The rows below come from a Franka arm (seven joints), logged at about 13 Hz.
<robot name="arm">
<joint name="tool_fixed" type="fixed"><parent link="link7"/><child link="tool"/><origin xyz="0 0 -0.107" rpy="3.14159 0 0"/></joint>
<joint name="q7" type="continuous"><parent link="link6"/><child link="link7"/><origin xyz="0.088 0 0" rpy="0 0 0"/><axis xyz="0 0 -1"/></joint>
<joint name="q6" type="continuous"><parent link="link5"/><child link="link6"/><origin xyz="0 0 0" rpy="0 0 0"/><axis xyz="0 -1 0"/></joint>
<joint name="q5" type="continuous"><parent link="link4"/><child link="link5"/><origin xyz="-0.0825 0 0.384" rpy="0 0 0"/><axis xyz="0 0 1"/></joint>
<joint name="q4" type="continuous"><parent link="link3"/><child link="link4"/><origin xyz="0.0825 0 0" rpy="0 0 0"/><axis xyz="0 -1 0"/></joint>
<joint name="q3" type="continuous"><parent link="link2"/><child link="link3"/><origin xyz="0 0 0.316" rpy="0 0 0"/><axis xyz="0 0 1"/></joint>
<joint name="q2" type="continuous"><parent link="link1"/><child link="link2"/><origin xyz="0 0 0" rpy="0 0 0"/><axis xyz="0 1 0"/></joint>
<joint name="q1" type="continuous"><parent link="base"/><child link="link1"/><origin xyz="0 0 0.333" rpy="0 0 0"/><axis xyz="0 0 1"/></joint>
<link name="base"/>
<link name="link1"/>
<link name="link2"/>
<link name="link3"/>
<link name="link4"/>
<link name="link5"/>
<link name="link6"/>
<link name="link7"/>
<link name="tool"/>
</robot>
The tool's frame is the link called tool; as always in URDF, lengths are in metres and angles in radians. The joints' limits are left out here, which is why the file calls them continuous.
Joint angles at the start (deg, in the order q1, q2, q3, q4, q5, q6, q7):
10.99 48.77 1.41 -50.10 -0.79 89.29 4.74
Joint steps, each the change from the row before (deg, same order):
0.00 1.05 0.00 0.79 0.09 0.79 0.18
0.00 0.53 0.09 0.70 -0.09 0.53 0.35
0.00 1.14 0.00 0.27 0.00 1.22 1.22
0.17 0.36 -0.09 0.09 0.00 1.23 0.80
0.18 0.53 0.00 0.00 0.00 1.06 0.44
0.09 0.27 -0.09 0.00 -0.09 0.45 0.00
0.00 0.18 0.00 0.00 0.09 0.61 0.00
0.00 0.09 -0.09 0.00 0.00 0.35 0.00
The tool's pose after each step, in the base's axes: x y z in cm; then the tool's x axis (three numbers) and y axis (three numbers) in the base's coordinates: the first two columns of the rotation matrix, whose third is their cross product. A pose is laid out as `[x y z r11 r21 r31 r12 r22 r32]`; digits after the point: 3 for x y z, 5 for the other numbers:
[74.112 15.404 37.495 0.98003 0.12190 -0.15712 0.12450 -0.99220 0.00676]
[74.366 15.501 37.426 0.98247 0.11713 -0.14501 0.11937 -0.99283 0.00681]
[74.729 15.571 36.283 0.98565 0.09596 -0.13886 0.09813 -0.99513 0.00886]
[74.977 15.781 36.031 0.98894 0.08418 -0.12213 0.08601 -0.99625 0.00980]
[75.161 16.067 35.460 0.99039 0.07978 -0.11297 0.08134 -0.99664 0.00934]
[75.252 16.121 35.156 0.99072 0.08042 -0.10953 0.08218 -0.99655 0.01161]
[75.375 16.164 34.995 0.99149 0.08042 -0.10235 0.08176 -0.99661 0.00903]
[75.461 16.110 34.919 0.99204 0.07943 -0.09773 0.08075 -0.99669 0.00964]

